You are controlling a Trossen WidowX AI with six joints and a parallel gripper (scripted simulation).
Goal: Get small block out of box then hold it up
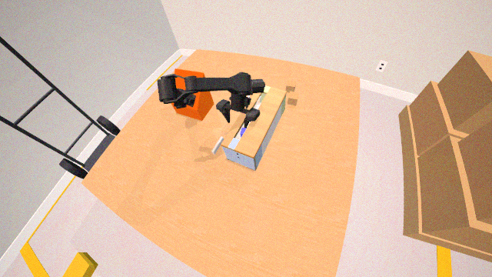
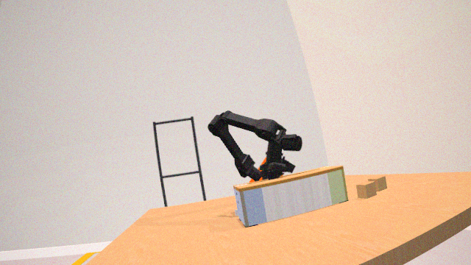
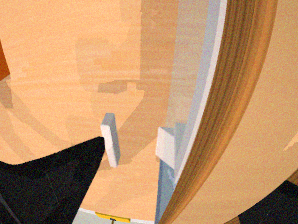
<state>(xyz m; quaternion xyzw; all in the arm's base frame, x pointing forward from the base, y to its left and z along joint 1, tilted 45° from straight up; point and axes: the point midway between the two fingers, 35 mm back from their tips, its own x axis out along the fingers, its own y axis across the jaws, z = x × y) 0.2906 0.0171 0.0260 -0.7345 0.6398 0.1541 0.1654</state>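
The blue block is 5 cm ahead of my gripper tip and 2 cm to the right of it. From my gripper tip the other things lie so: long wooden box (6 cm to the left, 3 cm ahead, 2 cm below).
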